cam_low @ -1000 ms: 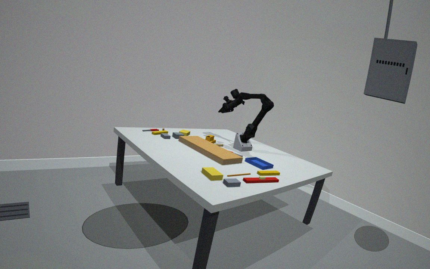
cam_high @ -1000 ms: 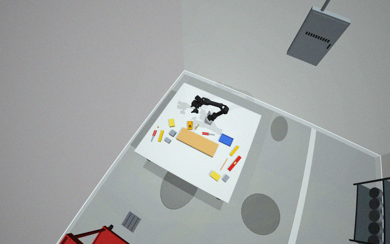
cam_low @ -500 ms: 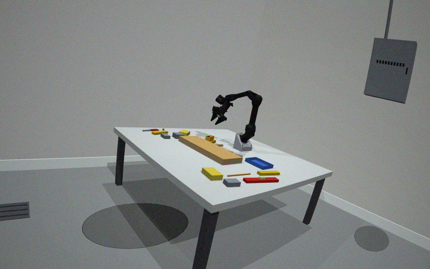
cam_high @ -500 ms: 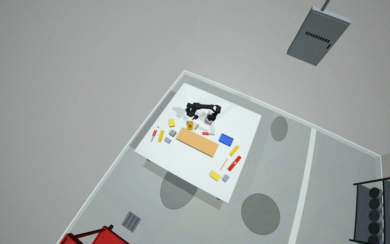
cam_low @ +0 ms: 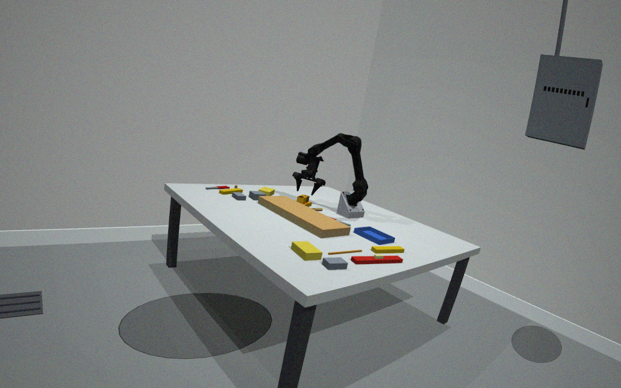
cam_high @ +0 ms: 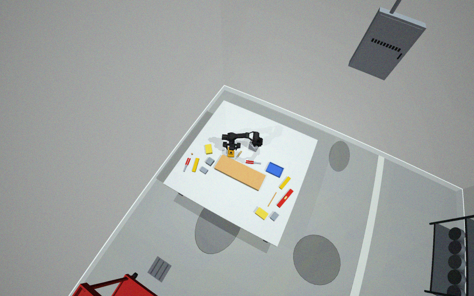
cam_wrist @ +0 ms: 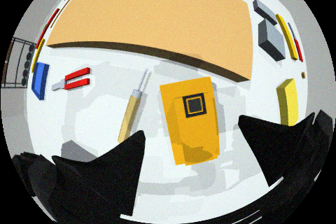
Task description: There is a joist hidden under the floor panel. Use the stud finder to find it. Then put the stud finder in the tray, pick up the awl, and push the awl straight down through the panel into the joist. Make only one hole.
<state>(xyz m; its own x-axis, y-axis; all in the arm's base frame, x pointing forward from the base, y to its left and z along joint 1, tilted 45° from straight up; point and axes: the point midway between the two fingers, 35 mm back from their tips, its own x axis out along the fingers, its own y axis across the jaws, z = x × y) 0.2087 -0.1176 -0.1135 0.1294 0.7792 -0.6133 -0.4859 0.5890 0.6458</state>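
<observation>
Now: the stud finder 10 mm ahead of my gripper tip and 30 mm below it. From my gripper tip the other things lie so: pencil: 200 mm ahead, 630 mm to the left, 70 mm below; blue tray: 90 mm behind, 500 mm to the left, 60 mm below; awl: 10 mm behind, 80 mm to the left, 70 mm below.
</observation>
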